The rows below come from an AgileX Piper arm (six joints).
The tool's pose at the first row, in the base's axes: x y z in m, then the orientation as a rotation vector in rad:
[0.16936, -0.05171, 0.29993, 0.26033, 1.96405, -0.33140]
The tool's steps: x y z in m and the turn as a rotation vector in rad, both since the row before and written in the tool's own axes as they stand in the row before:
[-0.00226, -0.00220, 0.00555, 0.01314, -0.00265, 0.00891]
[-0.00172, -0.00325, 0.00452, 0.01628, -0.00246, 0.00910]
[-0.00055, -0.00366, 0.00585, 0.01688, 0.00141, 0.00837]
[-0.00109, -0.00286, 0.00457, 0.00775, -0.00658, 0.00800]
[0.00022, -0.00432, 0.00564, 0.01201, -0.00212, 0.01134]
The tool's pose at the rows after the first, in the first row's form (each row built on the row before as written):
[0.17428, -0.05577, 0.30011, 0.27691, 1.95814, -0.33881]
[0.17769, -0.06049, 0.30032, 0.29572, 1.95189, -0.34915]
[0.18153, -0.06610, 0.29901, 0.31507, 1.94938, -0.36020]
[0.18471, -0.07057, 0.29859, 0.32624, 1.94018, -0.36324]
[0.18768, -0.07676, 0.29674, 0.34442, 1.93399, -0.36781]

